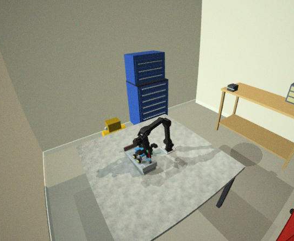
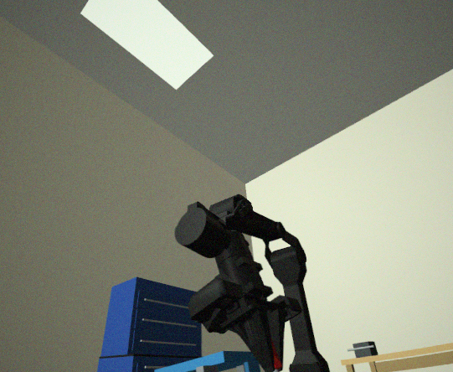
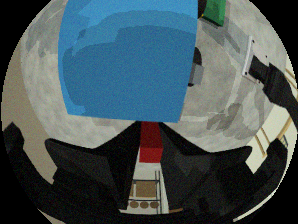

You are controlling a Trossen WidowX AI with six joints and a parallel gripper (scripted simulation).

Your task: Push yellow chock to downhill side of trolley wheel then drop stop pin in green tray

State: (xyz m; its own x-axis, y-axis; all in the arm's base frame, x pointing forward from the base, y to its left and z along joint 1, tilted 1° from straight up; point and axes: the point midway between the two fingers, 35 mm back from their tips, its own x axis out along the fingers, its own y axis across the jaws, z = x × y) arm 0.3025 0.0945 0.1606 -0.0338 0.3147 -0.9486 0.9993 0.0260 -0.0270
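My gripper tip is 9 cm past the green tray, 21 cm to the left of it and 15 cm above it. The rest, counted from my gripper tip: blue-topped trolley: 2 cm ahead, 9 cm to the right, 3 cm below; grey ramp: 2 cm ahead, 10 cm to the right, 9 cm below; red-headed stop pin: right at my gripper tip.
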